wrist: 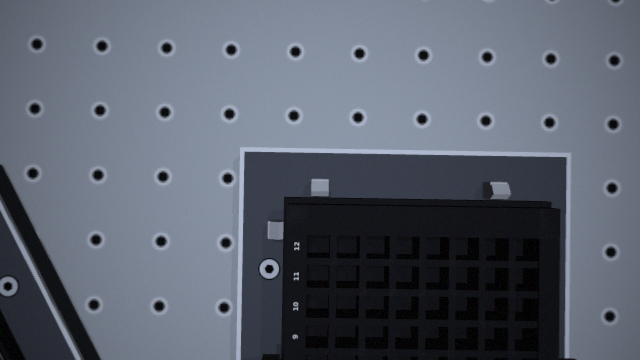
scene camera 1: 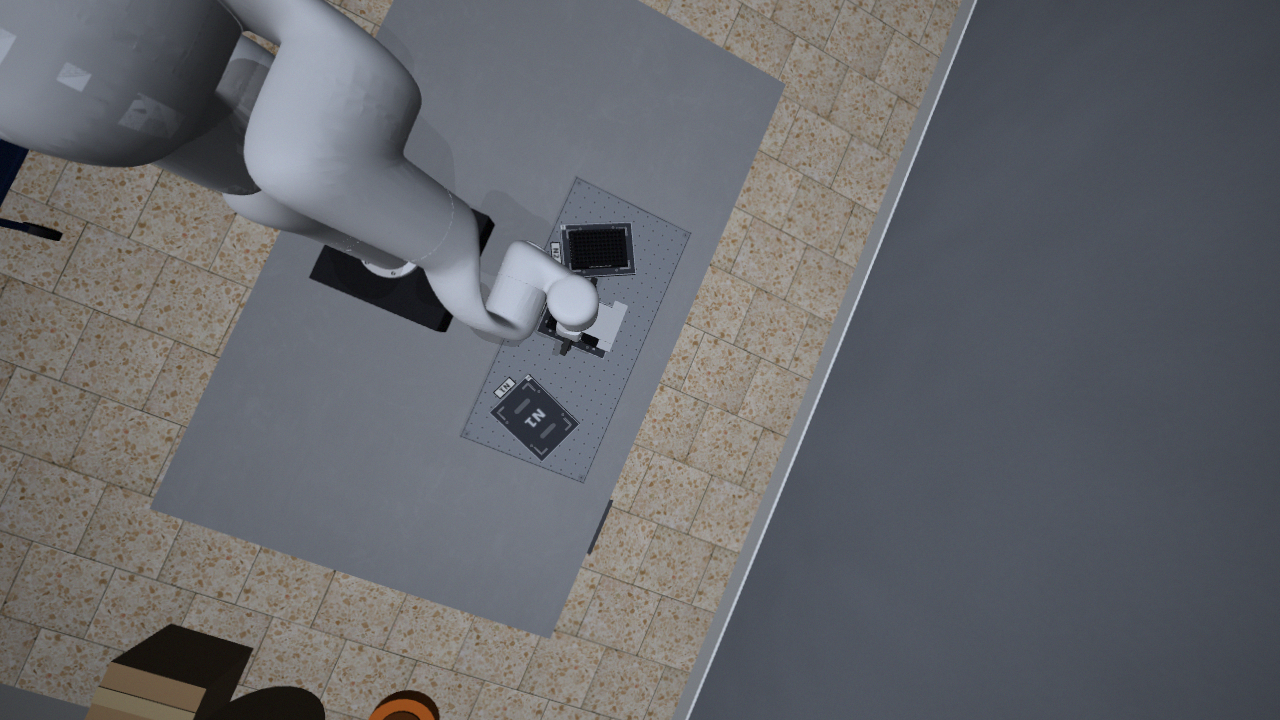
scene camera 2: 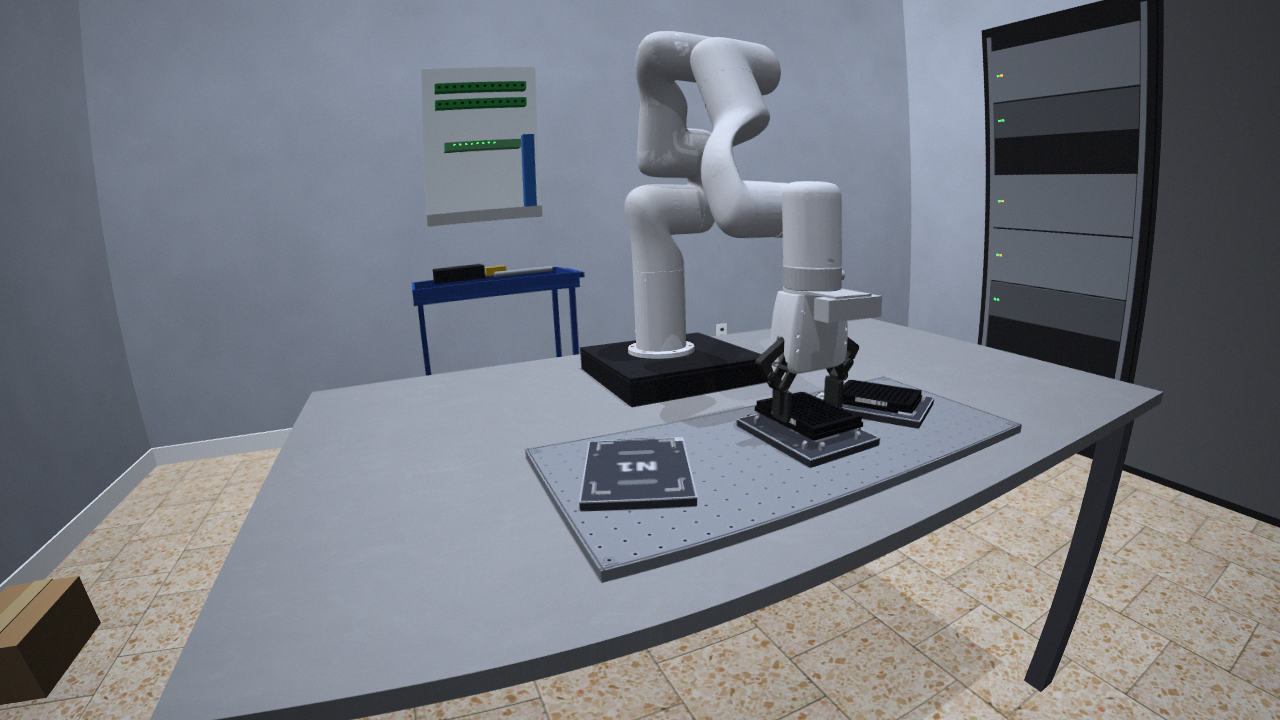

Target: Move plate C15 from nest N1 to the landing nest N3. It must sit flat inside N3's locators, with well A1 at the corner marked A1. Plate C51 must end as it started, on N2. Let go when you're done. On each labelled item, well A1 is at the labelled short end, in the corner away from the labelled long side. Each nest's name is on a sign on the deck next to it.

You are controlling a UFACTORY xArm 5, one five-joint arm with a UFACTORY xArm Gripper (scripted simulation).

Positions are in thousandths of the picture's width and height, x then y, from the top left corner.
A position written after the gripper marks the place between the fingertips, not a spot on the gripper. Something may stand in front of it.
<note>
In view: the gripper (scene camera 2: 631,573) and a nest (scene camera 2: 469,652).
</note>
